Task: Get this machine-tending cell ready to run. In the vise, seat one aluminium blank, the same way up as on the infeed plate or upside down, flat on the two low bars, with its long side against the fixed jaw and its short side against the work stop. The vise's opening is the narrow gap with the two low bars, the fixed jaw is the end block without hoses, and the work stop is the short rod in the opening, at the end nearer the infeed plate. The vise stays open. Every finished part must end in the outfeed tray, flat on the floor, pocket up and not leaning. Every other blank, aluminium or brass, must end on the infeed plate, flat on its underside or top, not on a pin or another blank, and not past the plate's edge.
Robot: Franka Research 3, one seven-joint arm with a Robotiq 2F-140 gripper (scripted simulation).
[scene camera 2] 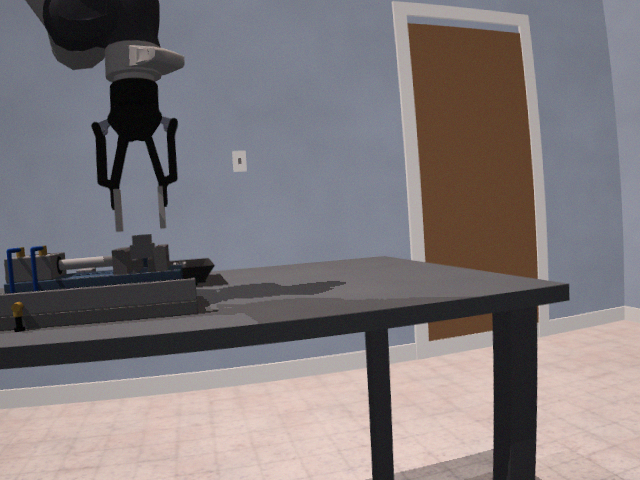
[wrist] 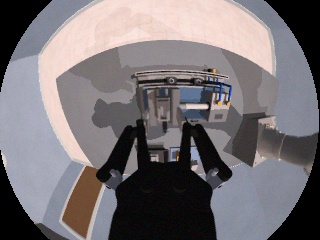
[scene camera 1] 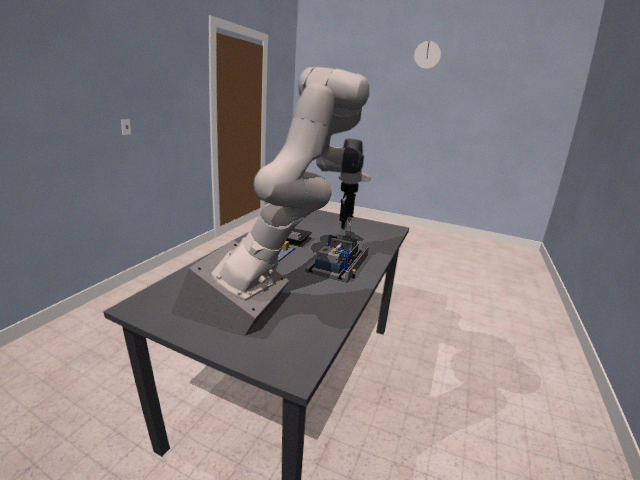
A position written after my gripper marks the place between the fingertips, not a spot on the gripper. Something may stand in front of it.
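In scene camera 2 I can see my gripper point(scene camera 2: 141, 230). The wrist view gives me my gripper too, point(wrist: 163, 112), and there I also see a vise point(wrist: 187, 94).
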